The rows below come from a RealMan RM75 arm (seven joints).
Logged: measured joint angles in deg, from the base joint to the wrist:
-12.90 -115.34 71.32 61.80 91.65 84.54 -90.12
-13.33 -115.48 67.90 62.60 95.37 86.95 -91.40
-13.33 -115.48 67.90 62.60 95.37 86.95 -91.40
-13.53 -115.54 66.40 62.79 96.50 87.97 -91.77
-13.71 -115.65 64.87 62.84 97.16 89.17 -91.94
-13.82 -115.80 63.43 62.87 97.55 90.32 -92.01
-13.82 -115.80 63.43 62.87 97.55 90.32 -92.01
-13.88 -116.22 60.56 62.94 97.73 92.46 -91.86
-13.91 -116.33 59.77 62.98 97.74 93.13 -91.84
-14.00 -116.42 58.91 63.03 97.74 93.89 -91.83
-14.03 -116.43 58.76 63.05 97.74 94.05 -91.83
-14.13 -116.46 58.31 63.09 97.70 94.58 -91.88
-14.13 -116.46 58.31 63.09 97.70 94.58 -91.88
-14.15 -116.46 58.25 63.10 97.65 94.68 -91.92
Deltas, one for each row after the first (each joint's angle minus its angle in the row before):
-0.43 -0.14 -3.42 0.80 3.72 2.41 -1.28
0.00 0.00 0.00 0.00 0.00 0.00 0.00
-0.20 -0.06 -1.50 0.19 1.13 1.02 -0.37
-0.18 -0.11 -1.53 0.05 0.66 1.20 -0.17
-0.11 -0.15 -1.44 0.03 0.39 1.15 -0.07
0.00 0.00 0.00 0.00 0.00 0.00 0.00
-0.06 -0.42 -2.87 0.07 0.18 2.14 0.15
-0.03 -0.11 -0.79 0.04 0.01 0.67 0.02
-0.09 -0.09 -0.86 0.05 0.00 0.76 0.01
-0.03 -0.01 -0.15 0.02 0.00 0.16 0.00
-0.10 -0.03 -0.45 0.04 -0.04 0.53 -0.05
0.00 0.00 0.00 0.00 0.00 0.00 0.00
-0.02 0.00 -0.06 0.01 -0.05 0.10 -0.04

